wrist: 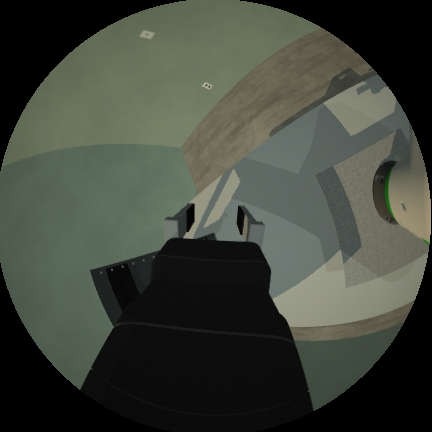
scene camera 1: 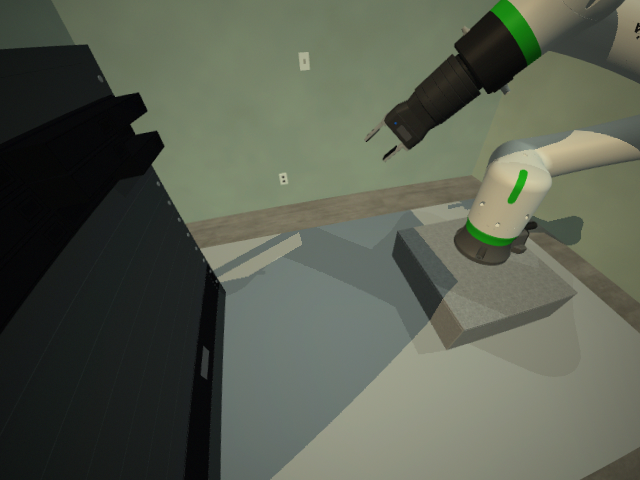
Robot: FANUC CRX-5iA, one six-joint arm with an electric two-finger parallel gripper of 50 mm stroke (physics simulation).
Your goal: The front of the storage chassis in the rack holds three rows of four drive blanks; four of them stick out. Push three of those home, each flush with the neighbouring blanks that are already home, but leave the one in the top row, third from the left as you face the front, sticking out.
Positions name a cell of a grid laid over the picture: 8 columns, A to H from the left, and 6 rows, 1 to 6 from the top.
Labels:
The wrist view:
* my gripper: D3
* rack: C4
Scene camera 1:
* my gripper: E2
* rack: B4

